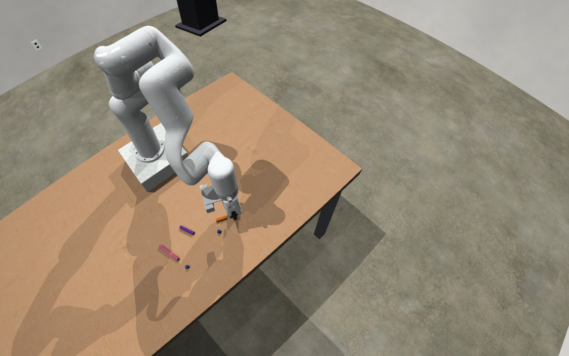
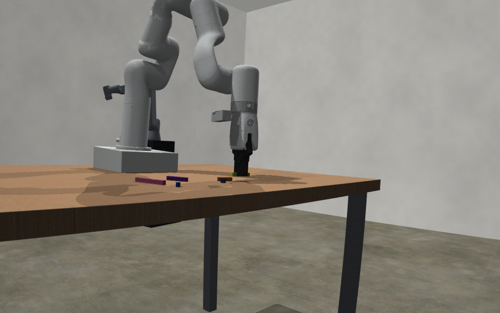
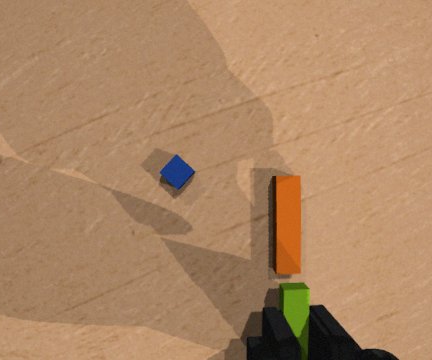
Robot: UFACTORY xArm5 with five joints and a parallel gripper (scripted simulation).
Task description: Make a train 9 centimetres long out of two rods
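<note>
Right now the lime rod is 2 cm below my hand. Also, from my hand: pink rod: 25 cm to the right, 9 cm behind, 3 cm below; then purple rod: 15 cm to the right, 10 cm behind, 3 cm below; then orange rod: 4 cm to the right, 3 cm below, 3 cm behind.
</note>
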